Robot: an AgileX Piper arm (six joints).
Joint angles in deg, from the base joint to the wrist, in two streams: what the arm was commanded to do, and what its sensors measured. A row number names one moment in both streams.
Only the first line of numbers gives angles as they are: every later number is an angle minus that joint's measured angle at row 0.
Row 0, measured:
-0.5 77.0 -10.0 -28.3 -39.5 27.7
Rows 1 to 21, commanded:
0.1 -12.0 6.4 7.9 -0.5 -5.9
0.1 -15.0 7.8 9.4 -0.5 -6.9
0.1 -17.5 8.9 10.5 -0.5 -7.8
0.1 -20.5 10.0 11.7 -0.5 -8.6
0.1 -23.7 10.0 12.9 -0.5 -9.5
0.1 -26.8 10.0 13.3 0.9 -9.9
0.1 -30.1 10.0 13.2 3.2 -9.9
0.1 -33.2 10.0 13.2 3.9 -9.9
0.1 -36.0 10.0 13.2 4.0 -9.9
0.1 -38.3 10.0 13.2 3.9 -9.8
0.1 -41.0 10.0 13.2 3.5 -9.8
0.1 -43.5 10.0 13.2 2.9 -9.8
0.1 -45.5 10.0 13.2 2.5 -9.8
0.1 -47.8 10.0 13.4 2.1 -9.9
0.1 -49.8 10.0 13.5 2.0 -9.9
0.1 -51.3 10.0 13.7 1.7 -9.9
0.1 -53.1 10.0 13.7 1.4 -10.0
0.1 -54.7 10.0 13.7 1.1 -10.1
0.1 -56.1 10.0 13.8 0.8 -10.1
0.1 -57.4 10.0 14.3 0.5 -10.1
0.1 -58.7 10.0 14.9 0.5 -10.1
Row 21, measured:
0.0 -54.0 9.6 13.3 1.9 -9.5
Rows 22 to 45, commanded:
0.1 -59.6 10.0 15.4 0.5 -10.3
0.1 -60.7 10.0 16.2 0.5 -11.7
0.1 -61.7 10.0 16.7 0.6 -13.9
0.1 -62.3 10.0 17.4 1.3 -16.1
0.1 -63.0 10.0 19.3 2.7 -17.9
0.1 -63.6 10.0 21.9 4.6 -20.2
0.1 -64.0 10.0 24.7 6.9 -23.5
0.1 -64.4 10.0 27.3 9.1 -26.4
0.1 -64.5 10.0 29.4 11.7 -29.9
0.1 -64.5 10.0 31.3 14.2 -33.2
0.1 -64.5 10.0 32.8 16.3 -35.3
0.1 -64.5 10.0 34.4 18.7 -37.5
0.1 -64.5 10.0 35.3 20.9 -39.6
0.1 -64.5 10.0 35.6 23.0 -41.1
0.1 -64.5 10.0 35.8 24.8 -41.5
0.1 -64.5 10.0 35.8 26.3 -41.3
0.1 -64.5 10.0 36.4 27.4 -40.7
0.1 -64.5 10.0 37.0 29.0 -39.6
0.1 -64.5 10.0 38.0 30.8 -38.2
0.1 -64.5 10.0 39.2 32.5 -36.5
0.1 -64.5 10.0 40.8 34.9 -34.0
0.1 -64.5 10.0 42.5 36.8 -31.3
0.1 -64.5 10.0 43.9 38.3 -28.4
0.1 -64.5 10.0 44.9 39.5 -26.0
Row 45, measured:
0.0 -64.3 9.6 40.1 33.7 -34.5
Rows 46 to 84, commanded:
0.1 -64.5 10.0 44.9 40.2 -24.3
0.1 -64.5 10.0 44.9 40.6 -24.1
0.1 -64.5 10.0 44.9 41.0 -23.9
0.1 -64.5 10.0 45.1 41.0 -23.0
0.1 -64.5 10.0 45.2 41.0 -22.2
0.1 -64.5 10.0 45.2 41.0 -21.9
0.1 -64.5 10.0 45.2 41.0 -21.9
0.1 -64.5 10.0 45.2 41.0 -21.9
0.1 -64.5 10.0 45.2 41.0 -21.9
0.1 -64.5 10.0 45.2 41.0 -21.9
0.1 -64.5 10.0 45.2 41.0 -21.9
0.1 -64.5 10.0 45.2 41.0 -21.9
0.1 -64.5 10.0 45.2 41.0 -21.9
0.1 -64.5 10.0 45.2 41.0 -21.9
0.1 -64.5 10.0 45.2 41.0 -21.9
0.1 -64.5 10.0 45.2 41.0 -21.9
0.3 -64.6 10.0 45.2 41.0 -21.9
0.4 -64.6 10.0 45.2 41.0 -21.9
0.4 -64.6 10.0 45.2 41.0 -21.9
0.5 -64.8 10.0 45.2 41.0 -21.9
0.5 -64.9 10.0 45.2 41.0 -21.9
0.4 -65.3 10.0 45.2 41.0 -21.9
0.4 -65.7 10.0 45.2 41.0 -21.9
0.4 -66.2 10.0 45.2 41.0 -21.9
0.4 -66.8 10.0 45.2 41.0 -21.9
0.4 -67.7 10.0 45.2 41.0 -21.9
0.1 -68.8 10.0 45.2 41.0 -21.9
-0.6 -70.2 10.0 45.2 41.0 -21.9
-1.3 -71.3 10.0 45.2 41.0 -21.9
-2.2 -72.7 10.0 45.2 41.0 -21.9
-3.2 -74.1 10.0 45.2 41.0 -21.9
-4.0 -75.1 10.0 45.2 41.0 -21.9
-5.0 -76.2 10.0 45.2 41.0 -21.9
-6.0 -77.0 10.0 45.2 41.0 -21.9
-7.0 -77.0 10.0 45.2 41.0 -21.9
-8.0 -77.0 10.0 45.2 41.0 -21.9
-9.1 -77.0 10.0 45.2 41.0 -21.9
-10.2 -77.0 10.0 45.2 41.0 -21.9
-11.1 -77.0 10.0 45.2 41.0 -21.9
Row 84, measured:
-7.6 -76.6 9.6 45.1 41.2 -22.2
